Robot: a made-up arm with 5 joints. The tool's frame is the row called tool.
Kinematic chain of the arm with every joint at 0, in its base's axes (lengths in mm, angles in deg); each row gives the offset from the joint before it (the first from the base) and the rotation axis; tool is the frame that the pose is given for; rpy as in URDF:
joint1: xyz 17 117 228 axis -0.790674 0.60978 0.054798
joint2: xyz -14 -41 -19 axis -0.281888 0.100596 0.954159
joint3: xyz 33 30 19 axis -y
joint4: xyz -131 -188 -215 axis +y
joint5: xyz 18 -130 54 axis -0.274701 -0.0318 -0.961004
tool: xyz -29 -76 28 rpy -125.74 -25.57 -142.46
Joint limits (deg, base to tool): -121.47..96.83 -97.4..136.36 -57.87..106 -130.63..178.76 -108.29..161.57
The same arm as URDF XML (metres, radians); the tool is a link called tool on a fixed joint. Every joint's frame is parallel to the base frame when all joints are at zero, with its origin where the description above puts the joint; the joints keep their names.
<robot name="arm">
<link name="base_link"/>
<link name="link1"/>
<link name="link2"/>
<link name="link3"/>
<link name="link4"/>
<link name="link5"/>
<link name="tool"/>
<joint name="joint1" type="revolute"><parent link="base_link"/><child link="link1"/><origin xyz="0.017 0.117 0.228"/><axis xyz="-0.790674 0.60978 0.054798"/><limit lower="-2.1201" upper="1.69"/></joint>
<joint name="joint2" type="revolute"><parent link="link1"/><child link="link2"/><origin xyz="-0.014 -0.041 -0.019"/><axis xyz="-0.281888 0.100596 0.954159"/><limit lower="-1.7" upper="2.3799"/></joint>
<joint name="joint3" type="revolute"><parent link="link2"/><child link="link3"/><origin xyz="0.033 0.03 0.019"/><axis xyz="0 -1 0"/><limit lower="-1.01" upper="1.85"/></joint>
<joint name="joint4" type="revolute"><parent link="link3"/><child link="link4"/><origin xyz="-0.131 -0.188 -0.215"/><axis xyz="0 1 0"/><limit lower="-2.2799" upper="3.12"/></joint>
<joint name="joint5" type="revolute"><parent link="link4"/><child link="link5"/><origin xyz="0.018 -0.13 0.054"/><axis xyz="-0.274701 -0.0318 -0.961004"/><limit lower="-1.89" upper="2.8199"/></joint>
<joint name="tool_joint" type="fixed"><parent link="link5"/><child link="tool"/><origin xyz="-0.029 -0.076 0.028" rpy="-2.1946 -0.4463 -2.4864"/></joint>
</robot>

